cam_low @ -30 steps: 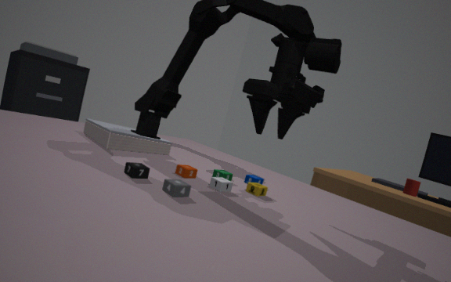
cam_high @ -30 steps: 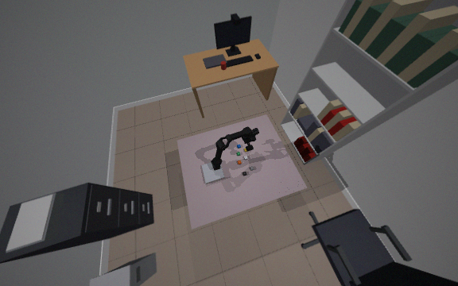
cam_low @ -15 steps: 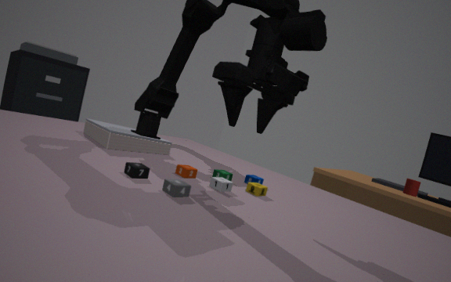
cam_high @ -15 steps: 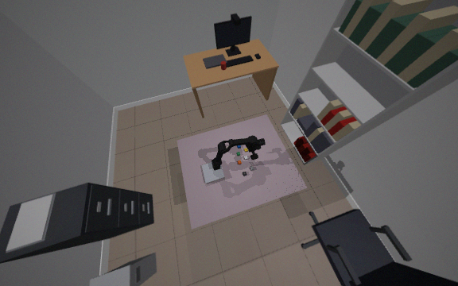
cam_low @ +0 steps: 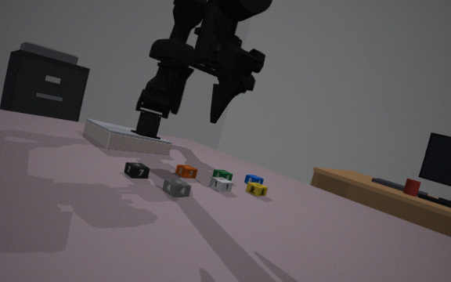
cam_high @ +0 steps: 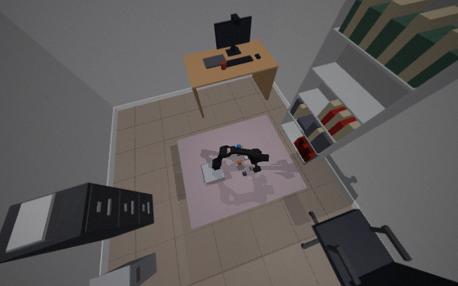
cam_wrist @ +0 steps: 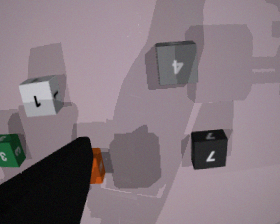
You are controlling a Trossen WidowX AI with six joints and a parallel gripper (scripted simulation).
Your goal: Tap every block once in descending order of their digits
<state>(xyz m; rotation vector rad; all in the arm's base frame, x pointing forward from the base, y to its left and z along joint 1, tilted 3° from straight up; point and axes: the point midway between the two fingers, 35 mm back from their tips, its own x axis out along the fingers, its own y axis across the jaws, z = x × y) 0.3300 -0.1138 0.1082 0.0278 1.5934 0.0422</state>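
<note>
My gripper tip is now 2 cm short of the yellow block, 20 cm to the right of it and 12 cm above it. From my gripper tip the other things lie so: black 7 block: 8 cm behind, 3 cm to the right, 12 cm below; then grey 4 block: 1 cm to the right, 12 cm below; then white 1 block: 1 cm behind, 12 cm to the left, 12 cm below.
</note>
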